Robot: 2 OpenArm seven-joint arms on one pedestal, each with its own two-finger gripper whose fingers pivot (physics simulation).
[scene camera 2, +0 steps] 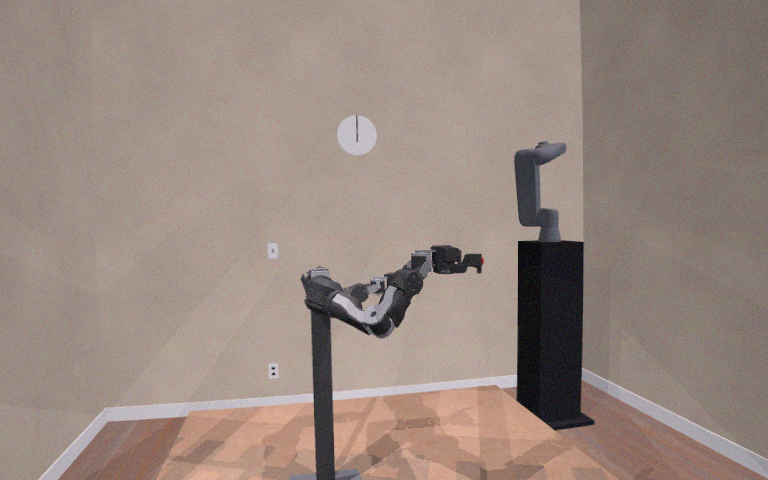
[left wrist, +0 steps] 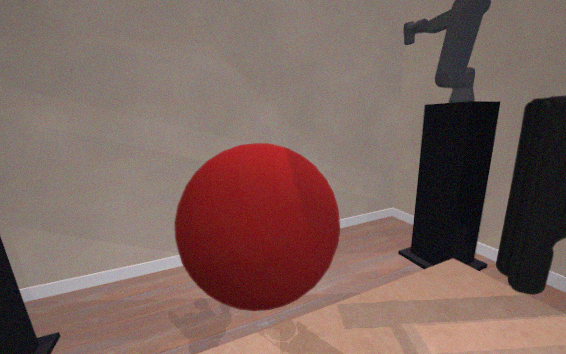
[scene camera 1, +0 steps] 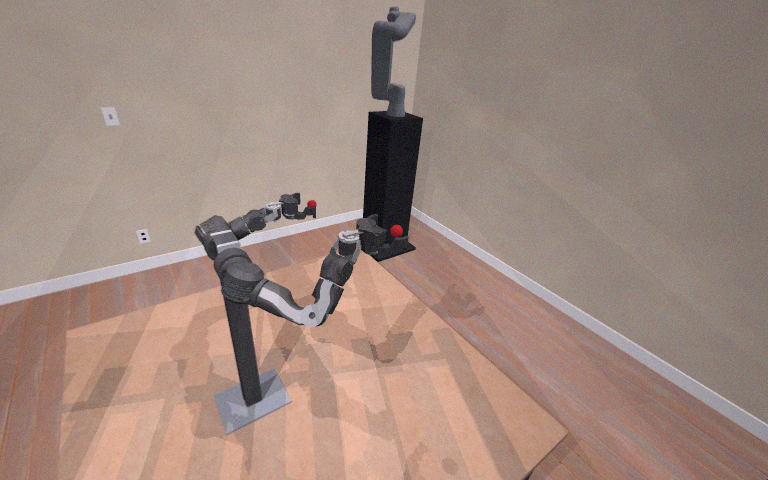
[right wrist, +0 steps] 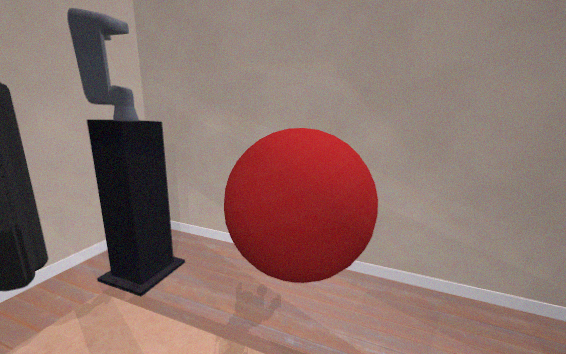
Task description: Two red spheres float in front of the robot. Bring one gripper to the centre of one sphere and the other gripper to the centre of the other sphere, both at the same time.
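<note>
One red sphere (scene camera 1: 312, 204) (left wrist: 257, 226) floats at the open left gripper (scene camera 1: 306, 204). It appears between the finger ends, overlapping the lower fingertip in scene camera 1, and is large, slightly left of and below centre in the left wrist view. The other red sphere (scene camera 1: 396, 230) (right wrist: 301, 205) floats at the open right gripper (scene camera 1: 390, 230). It appears between the fingers, near their ends, and is slightly right of and below centre in the right wrist view. In scene camera 2 a sliver of this sphere (scene camera 2: 482, 260) shows past the right fingertips; the left gripper is mostly hidden behind the right arm.
A black pedestal (scene camera 1: 390, 169) (scene camera 2: 549, 328) (right wrist: 135, 200) with a grey arm (scene camera 1: 382, 62) (scene camera 2: 526, 186) stands in the room corner beyond the grippers. Another black pedestal (left wrist: 452, 185) carries a dark arm. The robot's own pedestal (scene camera 1: 243, 350) stands on the tan mat (scene camera 1: 498, 424).
</note>
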